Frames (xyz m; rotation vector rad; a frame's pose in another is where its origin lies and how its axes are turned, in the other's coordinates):
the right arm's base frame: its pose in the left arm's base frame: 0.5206 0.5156 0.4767 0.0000 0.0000 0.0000
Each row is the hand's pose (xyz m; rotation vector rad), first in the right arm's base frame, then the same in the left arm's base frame.
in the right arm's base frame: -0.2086 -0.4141 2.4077 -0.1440 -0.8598 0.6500
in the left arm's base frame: 0.3120 0.1015 2.8844 -0.1440 -0.8598 0.6500
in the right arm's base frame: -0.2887 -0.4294 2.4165 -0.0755 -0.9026 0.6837
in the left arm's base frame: 0.2319 0.0862 2.8932 -0.0755 -0.9026 0.6837
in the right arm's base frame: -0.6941 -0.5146 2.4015 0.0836 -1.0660 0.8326
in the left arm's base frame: -0.1735 0.0010 2.8782 0.0836 -1.0660 0.8326
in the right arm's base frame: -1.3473 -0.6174 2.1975 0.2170 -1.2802 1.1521
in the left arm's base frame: -0.8267 -0.1018 2.6742 0.2170 -1.2802 1.1521
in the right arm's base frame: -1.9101 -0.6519 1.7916 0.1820 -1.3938 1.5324
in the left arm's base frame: -1.3895 -0.1363 2.2683 0.1820 -1.3938 1.5324
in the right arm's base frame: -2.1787 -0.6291 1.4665 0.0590 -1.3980 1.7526
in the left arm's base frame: -1.6581 -0.1135 1.9432 0.0590 -1.3980 1.7526
